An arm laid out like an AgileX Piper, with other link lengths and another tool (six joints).
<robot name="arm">
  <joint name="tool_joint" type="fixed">
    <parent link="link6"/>
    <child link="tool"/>
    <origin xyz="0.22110 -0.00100 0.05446" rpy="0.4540 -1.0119 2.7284"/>
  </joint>
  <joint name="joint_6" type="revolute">
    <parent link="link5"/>
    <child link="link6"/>
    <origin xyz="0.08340 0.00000 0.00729"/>
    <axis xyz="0.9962 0 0.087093"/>
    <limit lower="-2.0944" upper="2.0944"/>
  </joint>
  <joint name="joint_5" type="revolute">
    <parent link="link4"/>
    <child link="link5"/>
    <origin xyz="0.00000 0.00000 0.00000"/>
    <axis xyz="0 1 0"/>
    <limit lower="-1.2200" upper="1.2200"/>
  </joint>
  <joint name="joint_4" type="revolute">
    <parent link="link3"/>
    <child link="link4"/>
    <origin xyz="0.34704 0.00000 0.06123"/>
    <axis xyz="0.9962 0 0.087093"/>
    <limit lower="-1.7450" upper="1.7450"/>
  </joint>
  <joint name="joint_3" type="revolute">
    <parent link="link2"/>
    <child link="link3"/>
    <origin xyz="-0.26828 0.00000 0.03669"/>
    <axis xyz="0 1 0"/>
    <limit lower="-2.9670" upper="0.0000"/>
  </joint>
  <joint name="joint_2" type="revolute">
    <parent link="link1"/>
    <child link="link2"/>
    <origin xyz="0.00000 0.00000 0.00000"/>
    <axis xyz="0 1 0"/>
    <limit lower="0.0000" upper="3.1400"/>
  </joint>
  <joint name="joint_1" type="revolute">
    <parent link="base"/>
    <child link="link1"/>
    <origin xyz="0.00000 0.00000 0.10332"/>
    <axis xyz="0 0 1"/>
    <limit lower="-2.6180" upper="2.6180"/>
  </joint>
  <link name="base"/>
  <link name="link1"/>
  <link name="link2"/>
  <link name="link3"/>
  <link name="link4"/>
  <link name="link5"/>
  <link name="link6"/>
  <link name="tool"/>
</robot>
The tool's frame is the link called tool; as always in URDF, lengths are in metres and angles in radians.
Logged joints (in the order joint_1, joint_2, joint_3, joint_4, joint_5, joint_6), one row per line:
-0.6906, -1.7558, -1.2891, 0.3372, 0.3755, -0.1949
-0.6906, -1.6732, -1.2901, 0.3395, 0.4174, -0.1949
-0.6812, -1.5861, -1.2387, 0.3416, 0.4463, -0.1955
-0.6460, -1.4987, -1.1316, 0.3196, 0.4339, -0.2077
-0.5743, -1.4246, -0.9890, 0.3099, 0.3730, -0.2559
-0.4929, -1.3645, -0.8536, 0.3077, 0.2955, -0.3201
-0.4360, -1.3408, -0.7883, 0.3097, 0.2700, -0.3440
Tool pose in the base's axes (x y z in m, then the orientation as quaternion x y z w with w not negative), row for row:
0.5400, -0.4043, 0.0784, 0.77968, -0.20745, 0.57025, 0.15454
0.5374, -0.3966, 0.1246, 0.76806, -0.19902, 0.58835, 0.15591
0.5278, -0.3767, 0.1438, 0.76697, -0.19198, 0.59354, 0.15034
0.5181, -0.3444, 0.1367, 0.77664, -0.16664, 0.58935, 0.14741
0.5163, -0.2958, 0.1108, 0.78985, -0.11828, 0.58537, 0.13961
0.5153, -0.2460, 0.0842, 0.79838, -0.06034, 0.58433, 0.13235
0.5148, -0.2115, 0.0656, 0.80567, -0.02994, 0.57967, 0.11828
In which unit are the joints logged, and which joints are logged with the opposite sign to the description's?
The joints are logged in radians. Opposite sign: joint_2.
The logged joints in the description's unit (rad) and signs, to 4 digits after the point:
-0.6906, 1.7558, -1.2891, 0.3372, 0.3755, -0.1949
-0.6906, 1.6732, -1.2901, 0.3395, 0.4174, -0.1949
-0.6812, 1.5861, -1.2387, 0.3416, 0.4463, -0.1955
-0.6460, 1.4987, -1.1316, 0.3196, 0.4339, -0.2077
-0.5743, 1.4246, -0.9890, 0.3099, 0.3730, -0.2559
-0.4929, 1.3645, -0.8536, 0.3077, 0.2955, -0.3201
-0.4360, 1.3408, -0.7883, 0.3097, 0.2700, -0.3440

